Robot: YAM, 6 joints.
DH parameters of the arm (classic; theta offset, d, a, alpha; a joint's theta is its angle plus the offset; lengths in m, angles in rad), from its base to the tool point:
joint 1: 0 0.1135 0.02 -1.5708
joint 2: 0 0 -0.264 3.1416
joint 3: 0.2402 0 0.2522 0
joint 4: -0.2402 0 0.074 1.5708
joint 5: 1.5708 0 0 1.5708
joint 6: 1.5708 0.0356 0 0
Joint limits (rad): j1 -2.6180..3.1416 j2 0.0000..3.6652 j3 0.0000..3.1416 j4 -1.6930..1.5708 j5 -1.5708..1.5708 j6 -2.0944..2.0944
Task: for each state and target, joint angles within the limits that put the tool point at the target. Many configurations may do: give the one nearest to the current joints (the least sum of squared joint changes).
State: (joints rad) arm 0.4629 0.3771 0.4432 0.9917 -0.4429 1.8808
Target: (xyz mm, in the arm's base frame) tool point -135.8 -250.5 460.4
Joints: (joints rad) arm 1.1146 0.0566 1.2709 1.0693 -0.3306 1.8808
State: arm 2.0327 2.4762 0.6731 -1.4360 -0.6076 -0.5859
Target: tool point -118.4 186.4 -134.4
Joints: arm 2.0455 2.9611 1.2819 -1.0091 -0.6003 -0.5859
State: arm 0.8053 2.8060 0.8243 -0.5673 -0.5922 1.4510
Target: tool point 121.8 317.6 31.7
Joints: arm 1.1405 2.2283 1.1410 -0.5706 -0.6590 1.4510
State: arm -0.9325 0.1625 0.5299 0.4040 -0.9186 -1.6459
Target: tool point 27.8 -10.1 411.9
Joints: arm -1.1358 0.2186 0.6724 0.4359 -0.6294 -1.6459
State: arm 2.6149 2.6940 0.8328 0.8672 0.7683 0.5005
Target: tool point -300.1 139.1 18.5
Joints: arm 2.7855 2.2475 0.6928 0.9396 0.8092 0.5005
